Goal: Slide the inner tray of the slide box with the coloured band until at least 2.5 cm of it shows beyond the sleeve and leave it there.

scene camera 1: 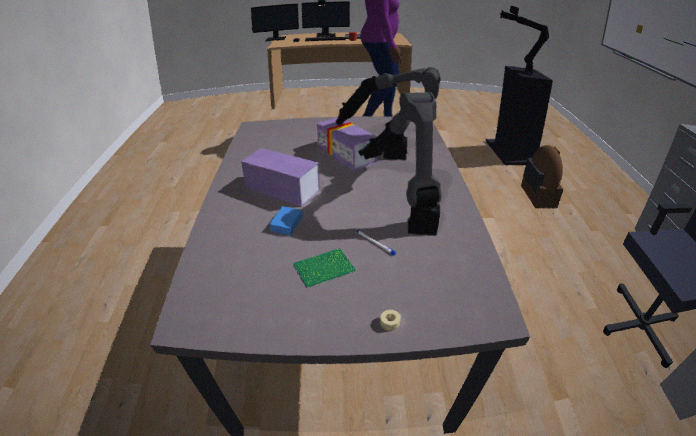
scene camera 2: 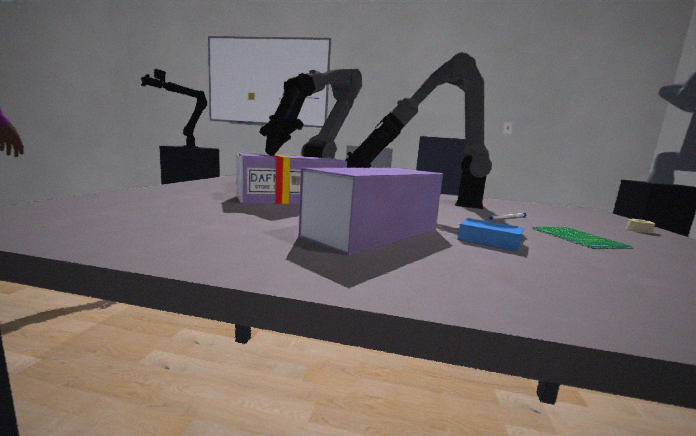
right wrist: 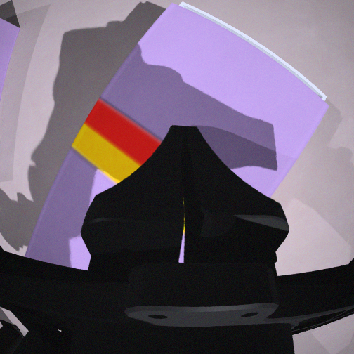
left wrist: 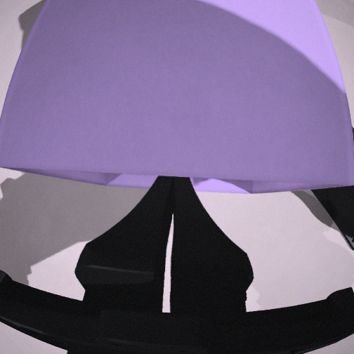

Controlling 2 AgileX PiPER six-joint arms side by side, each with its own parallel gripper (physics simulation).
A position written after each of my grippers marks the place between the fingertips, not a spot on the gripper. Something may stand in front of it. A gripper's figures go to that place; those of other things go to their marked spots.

My right gripper (scene camera 2: 269,153): 88 cm from the lens. A blue block (scene camera 2: 504,236): 62 cm from the lens.
